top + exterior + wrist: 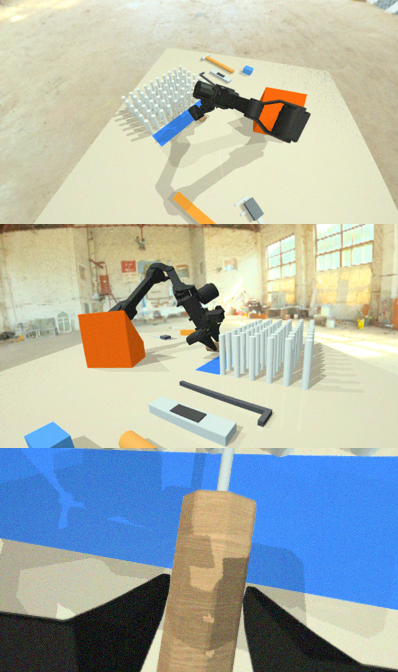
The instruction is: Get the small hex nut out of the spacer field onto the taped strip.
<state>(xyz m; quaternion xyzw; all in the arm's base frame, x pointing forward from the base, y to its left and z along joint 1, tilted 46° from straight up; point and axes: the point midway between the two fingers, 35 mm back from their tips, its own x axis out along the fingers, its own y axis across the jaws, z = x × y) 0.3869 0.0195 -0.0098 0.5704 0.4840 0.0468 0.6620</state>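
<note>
My gripper tip is now 6 cm short of the blue taped strip, 3 cm above it and 1 cm to the right of it. The rest, counted from my gripper tip: blue cube 47 cm to the right, 26 cm behind, 1 cm below; orange bar 42 cm to the left, 10 cm behind, 1 cm below; grey block 37 cm to the right, 8 cm behind, 2 cm below.
</note>
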